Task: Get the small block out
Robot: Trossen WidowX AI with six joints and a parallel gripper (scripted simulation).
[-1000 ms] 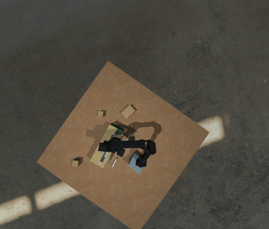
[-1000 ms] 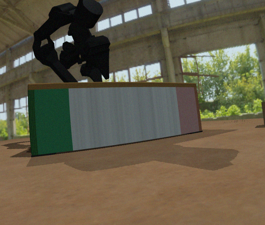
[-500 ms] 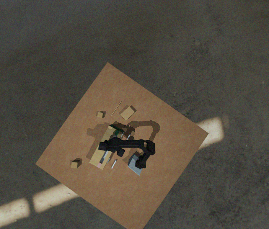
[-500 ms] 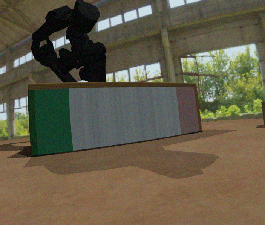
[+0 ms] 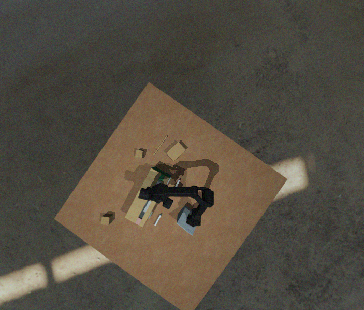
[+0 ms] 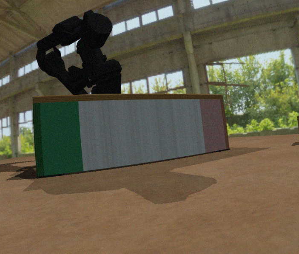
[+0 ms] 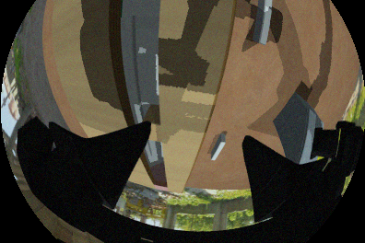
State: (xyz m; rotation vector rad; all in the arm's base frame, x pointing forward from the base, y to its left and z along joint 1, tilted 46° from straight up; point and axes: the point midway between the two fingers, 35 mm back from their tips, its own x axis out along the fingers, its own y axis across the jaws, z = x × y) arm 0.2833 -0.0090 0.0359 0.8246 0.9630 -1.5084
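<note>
My gripper tip is now 3 cm short of the tan box, 3 cm to the right of it and 6 cm above it. The rest, counted from my gripper tip: flat tan block (7 cm ahead, 33 cm to the right, 9 cm below); then thin stick (20 cm ahead, 31 cm to the right, 12 cm below).
</note>
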